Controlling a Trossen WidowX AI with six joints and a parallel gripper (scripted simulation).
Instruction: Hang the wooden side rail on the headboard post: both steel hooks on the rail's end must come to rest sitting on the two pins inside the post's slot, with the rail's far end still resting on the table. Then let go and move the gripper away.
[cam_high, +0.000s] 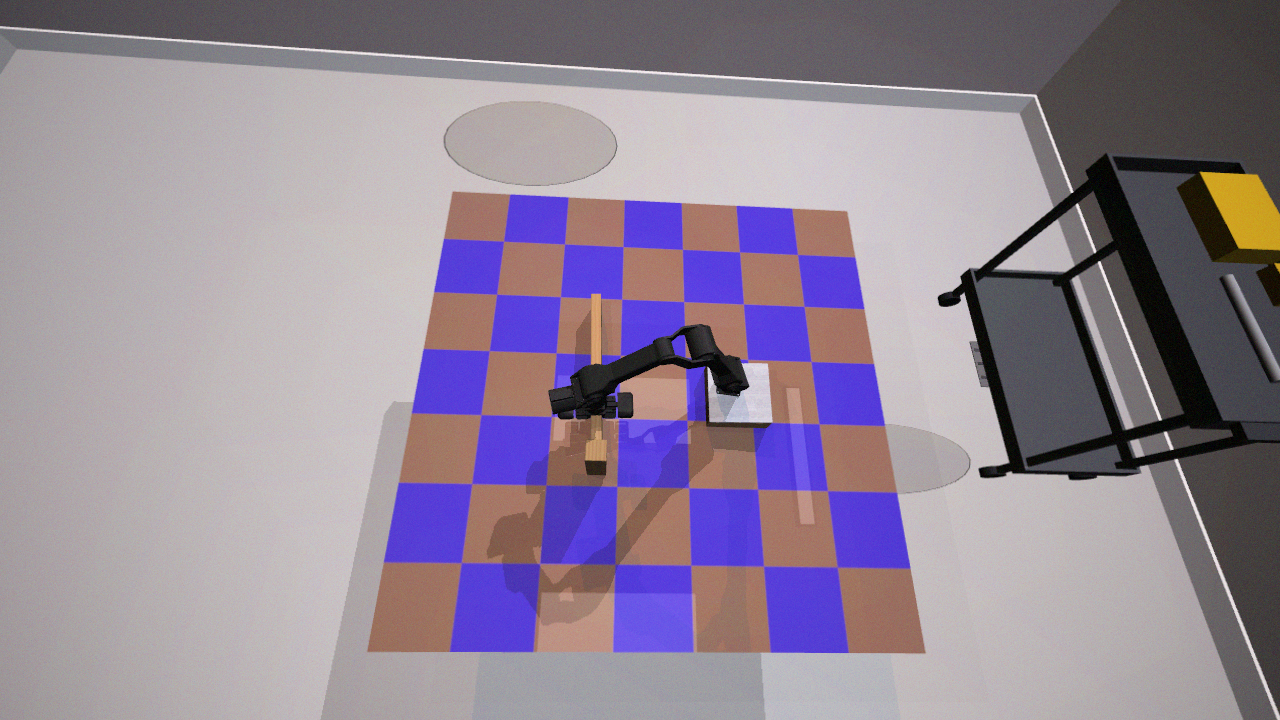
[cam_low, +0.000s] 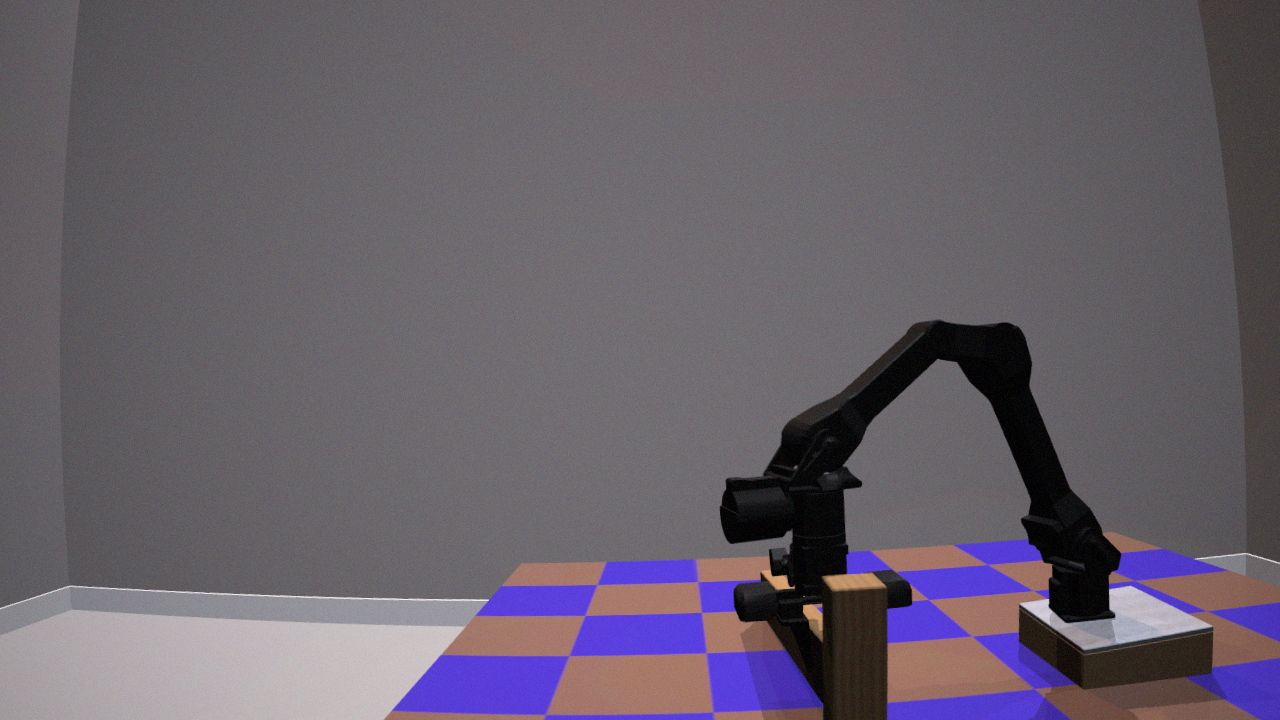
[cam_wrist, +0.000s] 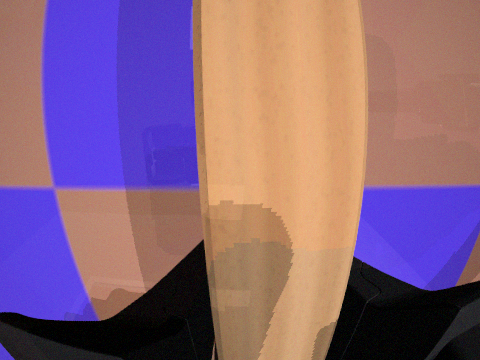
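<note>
Right now my gripper tip is 120 mm to the right of the wooden headboard post, 40 mm below it and 20 mm past it.
</note>
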